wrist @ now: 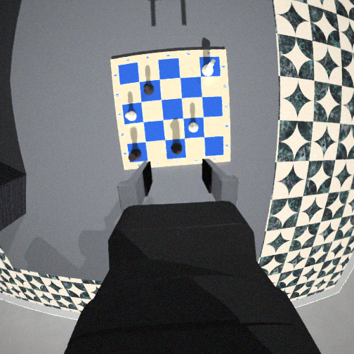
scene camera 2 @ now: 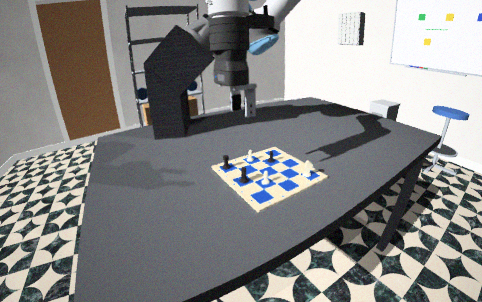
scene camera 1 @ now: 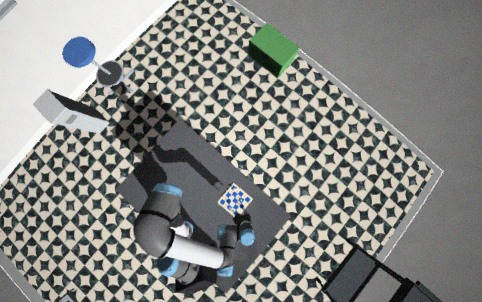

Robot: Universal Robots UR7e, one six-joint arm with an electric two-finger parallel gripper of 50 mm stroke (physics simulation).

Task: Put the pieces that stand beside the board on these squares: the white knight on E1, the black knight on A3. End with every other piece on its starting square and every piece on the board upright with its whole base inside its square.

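Places are measured from the arm's base along level axes (x ahead, y left, z up), in millimetres.
Pixels of known places: gripper, fingertip midpoint: (scene camera 2: pixel 242 112) (scene camera 1: pixel 242 212); arm's base, link origin: (scene camera 2: pixel 197 43) (scene camera 1: pixel 188 268).
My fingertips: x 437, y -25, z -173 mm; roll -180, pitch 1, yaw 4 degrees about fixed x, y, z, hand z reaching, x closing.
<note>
Ahead of a thing's pixels: the offset from my fingertips to its middle. Level surfaces: height alone.
The white knight {dz -146, dx +54, dy +150 mm} (scene camera 2: pixel 308 169) (wrist: pixel 208 68) stands upright on E1, a blue corner square of the board {dz -169, dx -9, dy +73 mm} (scene camera 2: pixel 258 209) (wrist: pixel 226 90). A dark piece {dz -146, dx +0, dy -1 mm} (scene camera 2: pixel 244 175) (wrist: pixel 176 148), apparently the black knight, stands upright on A3, its base looking inside the square. The other pieces stand upright: a black one {dz -150, dx -80, dy -15 mm} (scene camera 2: pixel 226 162) (wrist: pixel 134 154) on A5, a black one {dz -150, dx -54, dy +108 mm} (scene camera 2: pixel 271 157) (wrist: pixel 148 89) on D4, a white one {dz -150, dx -87, dy +59 mm} (scene camera 2: pixel 250 156) (wrist: pixel 131 116) on C5, a white one {dz -150, dx +31, dy +40 mm} (scene camera 2: pixel 266 178) (wrist: pixel 193 127) on B2. My gripper (scene camera 2: pixel 243 109) (wrist: pixel 176 170) is open and empty, raised above the table beyond the A edge.
The dark table {dz -172 mm} (scene camera 1: pixel 200 145) (scene camera 2: pixel 165 225) carries the board. A tall black pedestal (scene camera 2: pixel 167 95) stands behind it, left of the arm in scene camera 2. A green box (scene camera 1: pixel 274 47) and a blue stool (scene camera 1: pixel 79 51) (scene camera 2: pixel 450 113) stand away from the table.
</note>
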